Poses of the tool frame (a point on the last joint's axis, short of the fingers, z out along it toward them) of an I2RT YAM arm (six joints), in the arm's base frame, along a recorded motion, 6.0 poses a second.
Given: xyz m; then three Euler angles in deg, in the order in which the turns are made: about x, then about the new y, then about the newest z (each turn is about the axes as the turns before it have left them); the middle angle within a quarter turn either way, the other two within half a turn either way.
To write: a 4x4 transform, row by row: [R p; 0 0 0 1], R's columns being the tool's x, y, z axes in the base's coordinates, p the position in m. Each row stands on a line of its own. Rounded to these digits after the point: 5 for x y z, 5 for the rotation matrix.
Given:
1: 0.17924 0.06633 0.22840 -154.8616 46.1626 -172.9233
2: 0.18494 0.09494 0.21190 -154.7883 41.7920 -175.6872
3: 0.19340 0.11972 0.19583 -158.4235 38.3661 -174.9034
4: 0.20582 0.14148 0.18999 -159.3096 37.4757 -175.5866
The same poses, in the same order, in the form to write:
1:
-0.68734 0.08533 0.72131 0.17924
0.41561 0.86064 0.29423 0.06633
-0.59568 0.50202 -0.62701 0.22840
0 0 0 1

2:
-0.74346 0.05607 0.66643 0.18494
0.35111 0.88083 0.31759 0.09494
-0.56920 0.47010 -0.67455 0.21190
0 0 0 1

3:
-0.78096 0.06965 0.62068 0.19340
0.30996 0.90597 0.28833 0.11972
-0.54224 0.41756 -0.72912 0.19583
0 0 0 1

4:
-0.79126 0.06107 0.60842 0.20582
0.28632 0.91619 0.28040 0.14148
-0.54031 0.39607 -0.74243 0.18999
0 0 0 1

